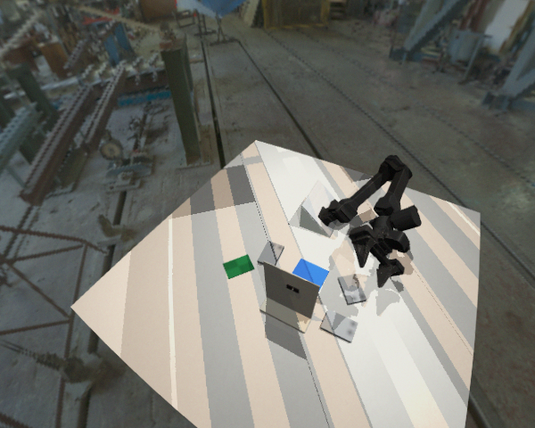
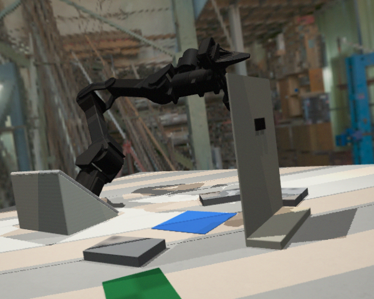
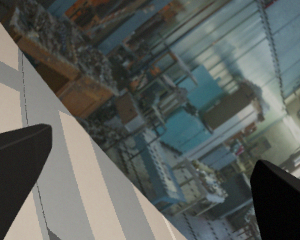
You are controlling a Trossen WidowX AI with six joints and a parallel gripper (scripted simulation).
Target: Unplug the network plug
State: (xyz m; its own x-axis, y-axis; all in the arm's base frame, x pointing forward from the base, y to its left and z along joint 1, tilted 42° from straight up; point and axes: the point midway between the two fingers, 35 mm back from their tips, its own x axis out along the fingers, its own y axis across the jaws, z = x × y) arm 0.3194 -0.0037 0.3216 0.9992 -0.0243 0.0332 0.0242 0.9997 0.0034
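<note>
My gripper tip is 200 mm to the left of the network plug, 110 mm above it and 40 mm short of it. The rest, counted from my gripper tip: grey upright panel: 190 mm to the right, 170 mm below, 60 mm ahead; blue square: 280 mm below, 180 mm to the right, 90 mm behind.
</note>
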